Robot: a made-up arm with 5 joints. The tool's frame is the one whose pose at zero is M.
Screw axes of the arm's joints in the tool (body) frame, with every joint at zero. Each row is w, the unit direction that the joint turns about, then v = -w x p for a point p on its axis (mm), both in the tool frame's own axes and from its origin. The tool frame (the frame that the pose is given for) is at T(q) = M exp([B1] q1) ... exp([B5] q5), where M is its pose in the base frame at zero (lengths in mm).
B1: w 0 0 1 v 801 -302 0
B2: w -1 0 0 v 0 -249 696
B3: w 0 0 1 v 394 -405 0
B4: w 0 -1 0 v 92 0 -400
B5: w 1 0 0 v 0 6 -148
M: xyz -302 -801 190 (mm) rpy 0 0 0 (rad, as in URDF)
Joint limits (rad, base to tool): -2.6..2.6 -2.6..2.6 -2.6..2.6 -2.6..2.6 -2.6..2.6
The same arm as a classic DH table. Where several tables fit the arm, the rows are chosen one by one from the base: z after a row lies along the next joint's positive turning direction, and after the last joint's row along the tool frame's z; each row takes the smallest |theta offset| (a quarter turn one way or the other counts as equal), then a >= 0, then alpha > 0; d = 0 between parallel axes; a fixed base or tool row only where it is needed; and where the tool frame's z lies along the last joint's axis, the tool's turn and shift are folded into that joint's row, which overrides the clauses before.
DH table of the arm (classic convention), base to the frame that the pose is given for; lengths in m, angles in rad. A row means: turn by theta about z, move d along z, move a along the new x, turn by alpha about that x. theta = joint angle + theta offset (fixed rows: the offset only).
joint 1: theta0 -1.5708  d 0.439  a 0.105  alpha 1.5708
joint 2: theta0 0  d -0.103  a 0.302  alpha -1.5708
joint 3: theta0 -1.5708  d -0.157  a 0.005  alpha -1.5708
joint 4: theta0 1.5708  d 0.246  a 0.086  alpha -1.5708
joint 5: theta0 -1.5708  d -0.4  a 0.148  alpha 1.5708
tool (fixed): theta0 1.5708  d -0.006  a 0  alpha 0
Joint limits (rad, base to tool): -2.6..2.6 -2.6..2.6 -2.6..2.6 -2.6..2.6 -2.6..2.6

